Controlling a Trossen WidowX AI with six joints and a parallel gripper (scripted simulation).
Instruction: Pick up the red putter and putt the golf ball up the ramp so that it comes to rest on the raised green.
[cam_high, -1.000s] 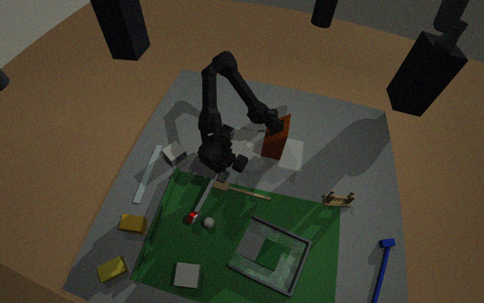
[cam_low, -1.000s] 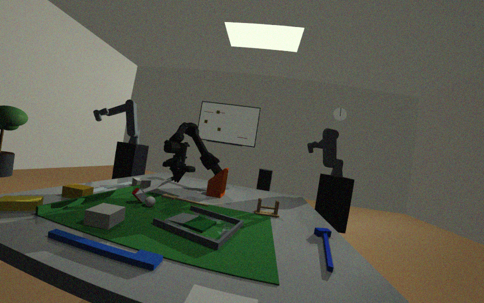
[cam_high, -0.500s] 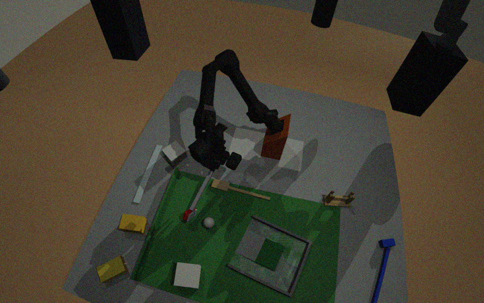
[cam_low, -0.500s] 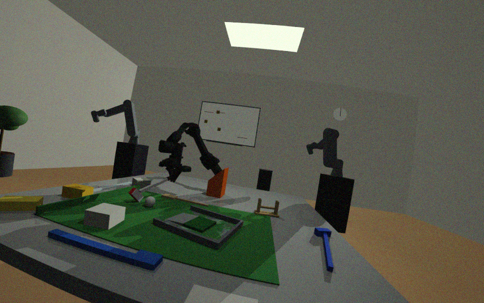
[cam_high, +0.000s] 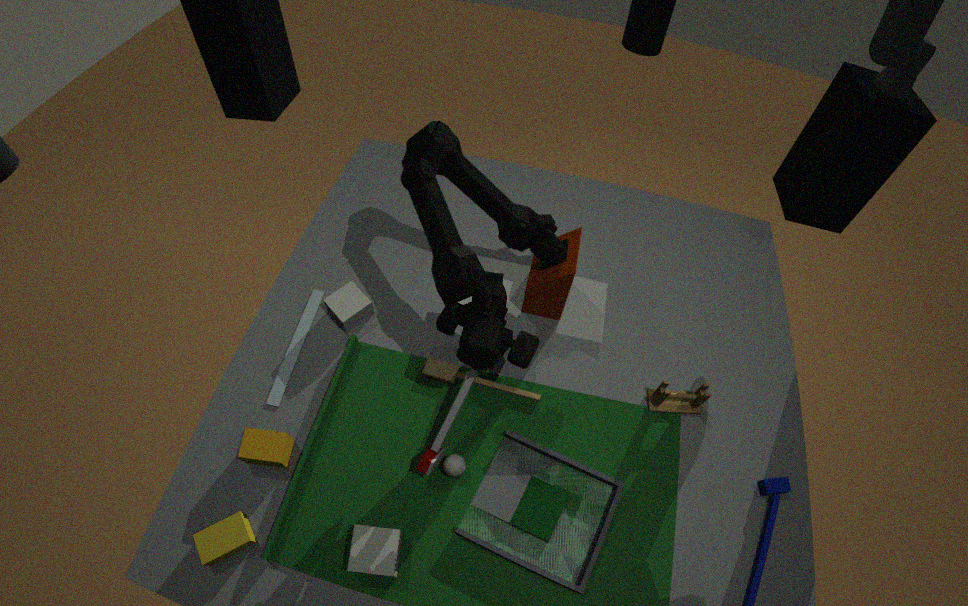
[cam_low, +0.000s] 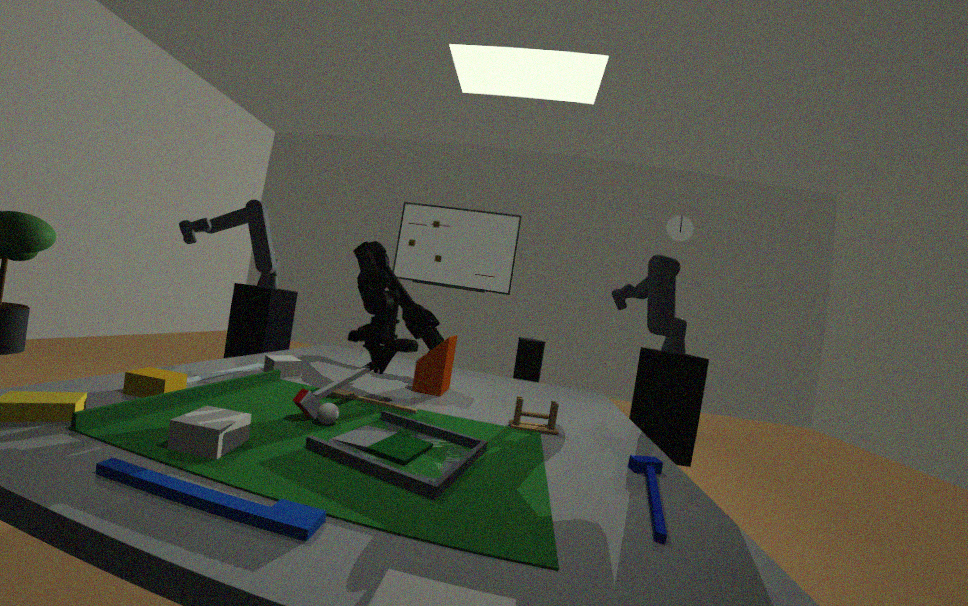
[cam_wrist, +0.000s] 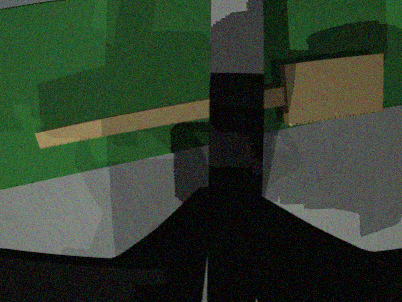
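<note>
Right now my gripper tip is 3 cm short of the wooden mallet, 3 cm to the left of it and 7 cm above it. Round my gripper tip: green mat: 25 cm ahead, 6 cm to the left, 7 cm below; then white golf ball: 22 cm ahead, 1 cm to the right, 5 cm below; then red putter: 12 cm ahead, 3 cm to the right.
</note>
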